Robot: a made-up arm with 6 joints.
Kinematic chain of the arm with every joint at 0, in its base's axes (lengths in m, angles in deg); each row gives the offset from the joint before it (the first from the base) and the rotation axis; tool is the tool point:
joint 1: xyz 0 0 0.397 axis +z
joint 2: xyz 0 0 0 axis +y
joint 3: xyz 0 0 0.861 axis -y
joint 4: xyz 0 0 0 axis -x
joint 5: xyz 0.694 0 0 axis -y
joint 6: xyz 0 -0.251 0 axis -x
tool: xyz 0 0 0
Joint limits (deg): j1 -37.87..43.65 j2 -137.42..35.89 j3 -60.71..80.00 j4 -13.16..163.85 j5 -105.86..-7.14 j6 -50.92..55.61
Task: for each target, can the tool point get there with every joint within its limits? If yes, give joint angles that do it. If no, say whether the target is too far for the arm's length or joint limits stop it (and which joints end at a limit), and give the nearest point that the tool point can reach.
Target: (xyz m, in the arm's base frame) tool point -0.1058 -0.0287 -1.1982
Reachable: no: joint limits stop it (at a limit: joint 2, joint 3) | nearest point -0.9470 -0.2569 -0.8580 | short by 0.936 m
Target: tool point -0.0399 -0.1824 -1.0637
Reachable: no: joint limits stop it (at a limit: joint 1, joint 2, joint 3) | nearest point -0.6911 -0.6985 -0.8568 | short by 0.856 m
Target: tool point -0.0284 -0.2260 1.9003
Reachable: yes | joints 33.57 -21.00 41.41 46.55 -75.70 15.58
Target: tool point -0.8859 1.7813 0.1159
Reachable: no: too far | nearest point -1.0666 1.1349 0.1558 | short by 0.672 m
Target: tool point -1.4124 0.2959 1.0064
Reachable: yes | joints -19.32 -75.14 58.40 41.47 -50.47 26.54
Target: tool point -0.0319 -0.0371 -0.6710
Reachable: no: joint limits stop it (at a limit: joint 1, joint 2, joint 3) | nearest point -0.7087 -0.6786 -0.8580 | short by 0.951 m
